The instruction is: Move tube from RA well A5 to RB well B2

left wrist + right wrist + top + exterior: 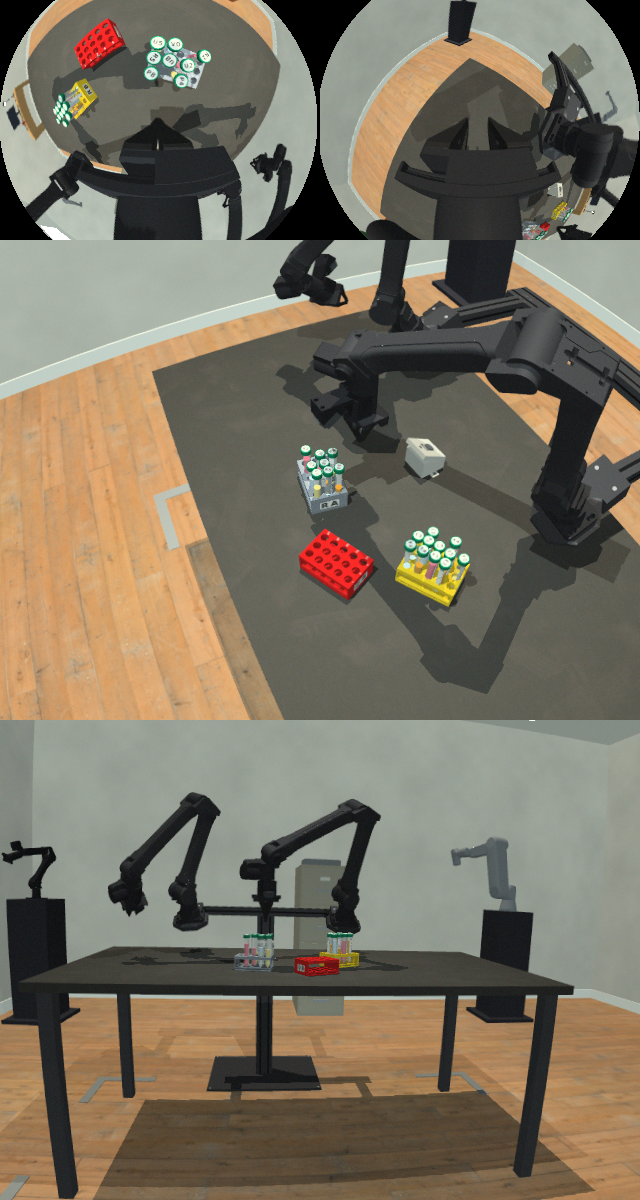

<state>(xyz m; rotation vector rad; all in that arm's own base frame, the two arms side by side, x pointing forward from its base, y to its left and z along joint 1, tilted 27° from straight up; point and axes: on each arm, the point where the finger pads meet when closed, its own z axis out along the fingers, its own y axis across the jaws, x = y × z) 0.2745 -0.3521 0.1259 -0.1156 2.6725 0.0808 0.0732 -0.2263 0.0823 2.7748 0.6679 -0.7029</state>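
My left gripper is now 19 cm past the done box, 12 cm above it and 1 cm to the left of it. The rest, counted from my left hand: red rack (18 cm to the left, 15 cm below, 14 cm ahead); then grey rack (15 cm below, 8 cm ahead, 3 cm to the right).
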